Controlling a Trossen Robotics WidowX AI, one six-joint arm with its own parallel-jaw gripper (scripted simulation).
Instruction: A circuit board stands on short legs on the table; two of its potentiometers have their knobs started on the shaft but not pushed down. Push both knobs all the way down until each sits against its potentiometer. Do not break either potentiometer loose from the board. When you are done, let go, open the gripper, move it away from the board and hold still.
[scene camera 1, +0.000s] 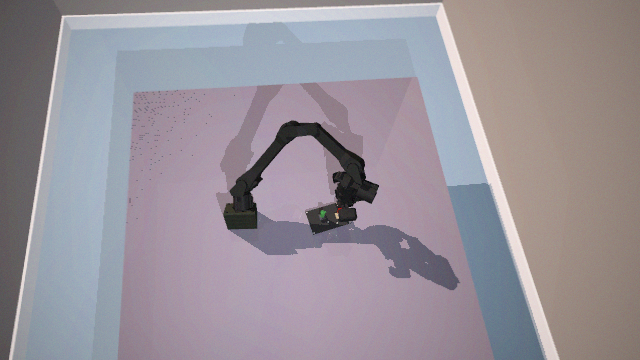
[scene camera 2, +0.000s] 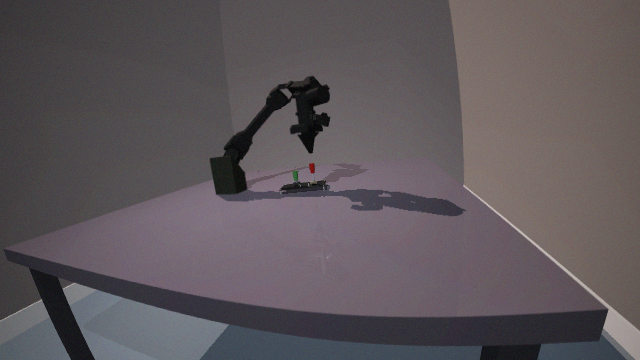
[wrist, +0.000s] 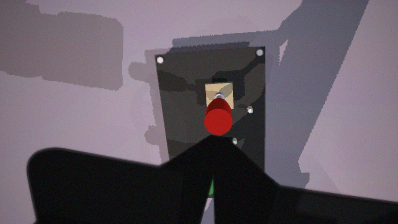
Labels:
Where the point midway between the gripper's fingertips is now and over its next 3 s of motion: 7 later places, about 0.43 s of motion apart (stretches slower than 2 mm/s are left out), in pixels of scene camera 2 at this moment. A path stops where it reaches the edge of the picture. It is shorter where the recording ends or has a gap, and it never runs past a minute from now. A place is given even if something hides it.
My gripper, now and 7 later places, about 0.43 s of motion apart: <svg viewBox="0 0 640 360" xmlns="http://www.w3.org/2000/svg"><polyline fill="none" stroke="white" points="310,153 311,158 311,162 311,162 311,163 311,164 311,164 311,166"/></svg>

